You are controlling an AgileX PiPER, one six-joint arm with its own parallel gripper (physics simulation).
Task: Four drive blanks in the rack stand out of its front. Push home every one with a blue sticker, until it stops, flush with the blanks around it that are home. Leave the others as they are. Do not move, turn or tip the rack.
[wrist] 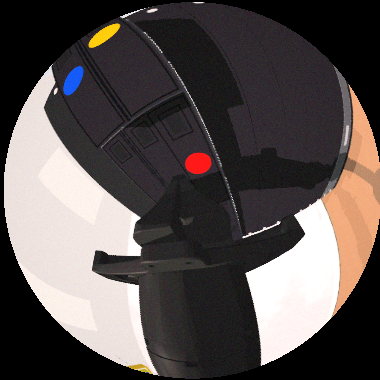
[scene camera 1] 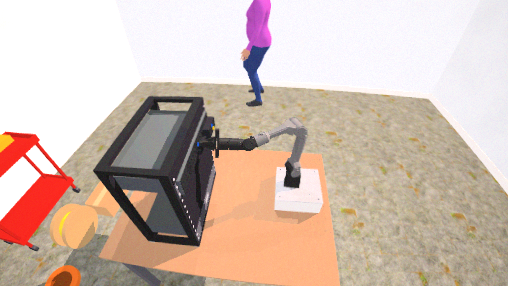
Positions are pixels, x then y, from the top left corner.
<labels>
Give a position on a black rack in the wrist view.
282, 136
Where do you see a black rack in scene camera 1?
161, 156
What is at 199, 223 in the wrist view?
My gripper.
</labels>
